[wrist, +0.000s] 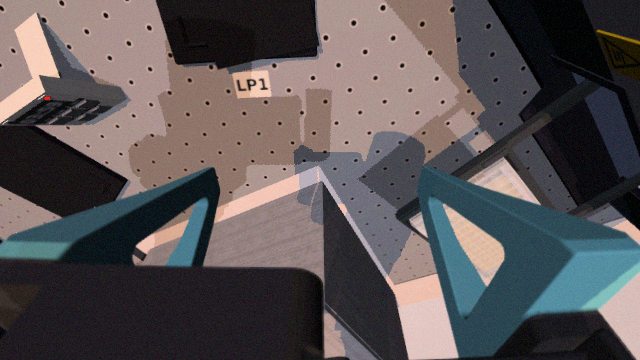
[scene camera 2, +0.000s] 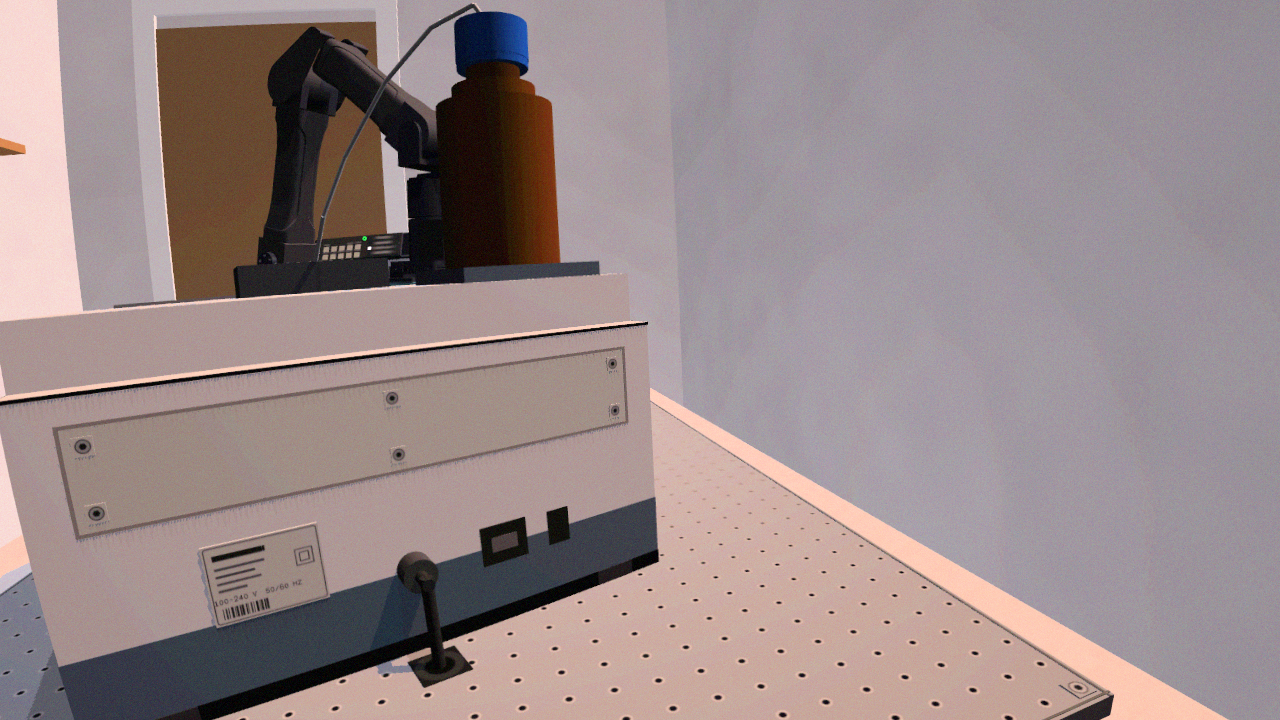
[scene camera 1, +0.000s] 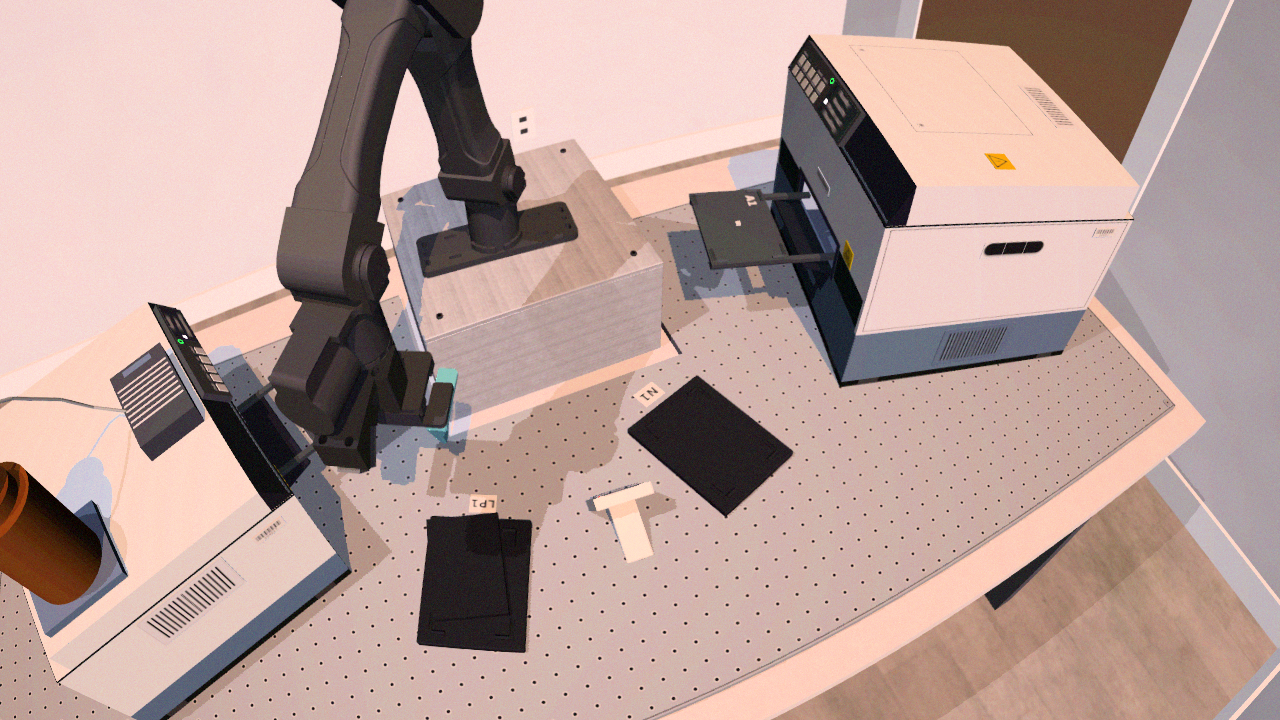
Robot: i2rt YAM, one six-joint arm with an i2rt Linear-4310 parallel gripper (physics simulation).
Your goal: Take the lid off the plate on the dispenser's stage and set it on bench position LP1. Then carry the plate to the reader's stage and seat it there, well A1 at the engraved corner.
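Places are measured from the arm's base along level axes (x ahead, y left, z up), in centimetres.
Pixels of known places: gripper, fingertip midpoint: (wrist: 318,178) (scene camera 1: 402,435); arm's base, origin of the base link: (scene camera 1: 495,241).
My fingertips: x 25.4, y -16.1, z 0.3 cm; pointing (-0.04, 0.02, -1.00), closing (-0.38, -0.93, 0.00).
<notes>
Ahead of a thing's pixels: the offset from my fingertips to its top centre. "spot": to the spot under its first point.
The plate @[spot: dx -8.4, dy -10.5, dz -4.9 cm] (wrist: 502,177), with pale wells, sits lidless on the dispenser's stage, partly behind a finger in the wrist view; the arm hides it in scene camera 1. A dark, thin lid @[dx +9.6, dy +1.9, dz -13.1 cm] (scene camera 1: 465,573) (wrist: 275,42) lies slightly turned on the black nest @[dx +11.4, dy +2.3, dz -13.6 cm] (scene camera 1: 519,595) (wrist: 187,55) at the LP1 label @[spot: dx +1.6, dy +5.8, dz -14.9 cm] (scene camera 1: 482,504) (wrist: 252,84). The reader's stage @[dx -18.3, dy +49.7, dz -1.1 cm] (scene camera 1: 729,237) is extended and bare, with A1 engraved at one corner. My gripper (scene camera 1: 393,420) (wrist: 318,178) is open and empty, above the bench between the pedestal and the dispenser, to one side of the plate. The dispenser hides it in scene camera 2.
The dispenser (scene camera 1: 196,591) (scene camera 2: 358,465) carries a brown bottle @[spot: dx +12.1, dy -33.2, dz +15.3 cm] (scene camera 1: 53,537) (scene camera 2: 498,170) with a tube. The reader @[dx -12.8, dy +75.8, dz +18.3 cm] (scene camera 1: 993,268) stands at the right. The pedestal (scene camera 1: 554,322) is between them. A black nest N1 @[dx +2.6, dy +33.8, dz -13.6 cm] (scene camera 1: 711,443) and a pale T-shaped device @[dx +10.3, dy +20.7, dz -8.2 cm] (scene camera 1: 631,528) (wrist: 37,55) are on the bench.
</notes>
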